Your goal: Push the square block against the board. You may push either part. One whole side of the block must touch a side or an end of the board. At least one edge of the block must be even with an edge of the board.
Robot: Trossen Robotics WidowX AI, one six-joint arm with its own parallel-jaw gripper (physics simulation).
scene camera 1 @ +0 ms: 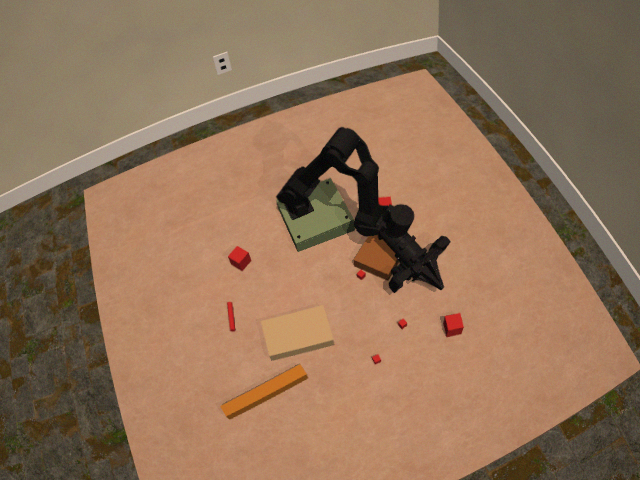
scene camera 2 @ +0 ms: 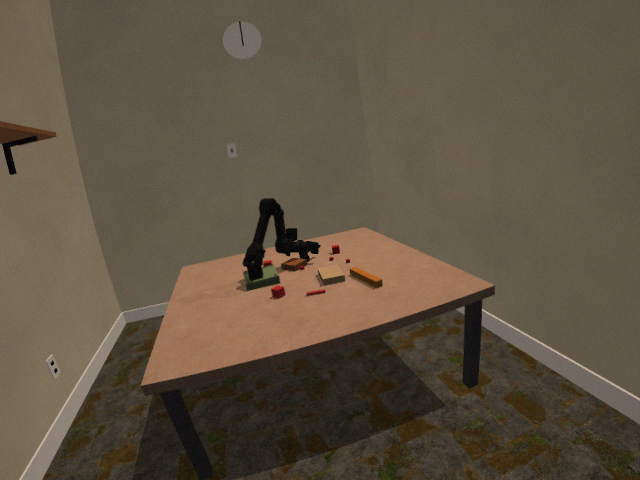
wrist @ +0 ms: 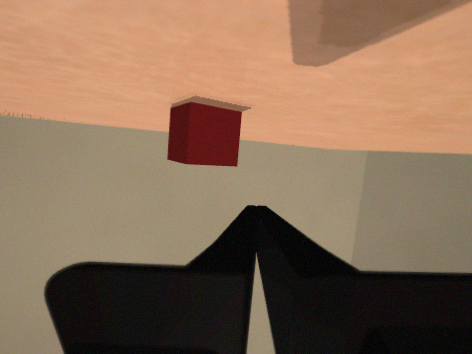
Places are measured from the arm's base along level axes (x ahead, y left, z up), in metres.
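Pixels of known places: gripper, between the fingertips: point(scene camera 1: 442, 288) point(scene camera 2: 320, 246) point(wrist: 255, 215); arm's base, origin of its link: point(scene camera 1: 299, 207) point(scene camera 2: 255, 277).
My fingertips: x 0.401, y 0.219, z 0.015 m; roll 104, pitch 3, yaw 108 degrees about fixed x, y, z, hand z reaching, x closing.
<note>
Ahead of a thing's pixels: the offset from my fingertips to its top centre.
The brown, squarish block @(dz -0.025, dx -0.180, dy -0.086 m) point(scene camera 1: 372, 257) point(scene camera 2: 293, 264) lies flat beside the green base, its far right part hidden under the arm in scene camera 1. The tan rectangular board @(dz -0.025, dx -0.067, dy -0.360 m) point(scene camera 1: 297, 330) point(scene camera 2: 330, 273) lies flat and apart from it, toward the lower left in scene camera 1. The block and the board do not touch. My gripper point(scene camera 1: 441, 286) point(scene camera 2: 318, 249) point(wrist: 255, 215) is shut and empty. Its fingertips are above the table, to the right of the brown block in scene camera 1. Neither the block nor the board shows in the wrist view.
A red cube @(dz -0.016, dx +0.087, dy -0.012 m) point(scene camera 1: 453, 324) point(scene camera 2: 335, 249) point(wrist: 212, 134) lies beyond the fingertips. Small red cubes @(dz -0.040, dx -0.154, dy -0.152 m) point(scene camera 1: 361, 274) @(dz -0.040, dx +0.019, dy -0.119 m) point(scene camera 1: 402, 323) @(dz -0.040, dx +0.077, dy -0.216 m) point(scene camera 1: 376, 359) lie around the block and board. An orange bar @(dz -0.025, dx +0.049, dy -0.493 m) point(scene camera 1: 264, 391) point(scene camera 2: 366, 276), a red rod @(dz -0.042, dx -0.184, dy -0.497 m) point(scene camera 1: 231, 316) and another red cube @(dz -0.016, dx -0.332, dy -0.420 m) point(scene camera 1: 239, 258) lie nearby.
</note>
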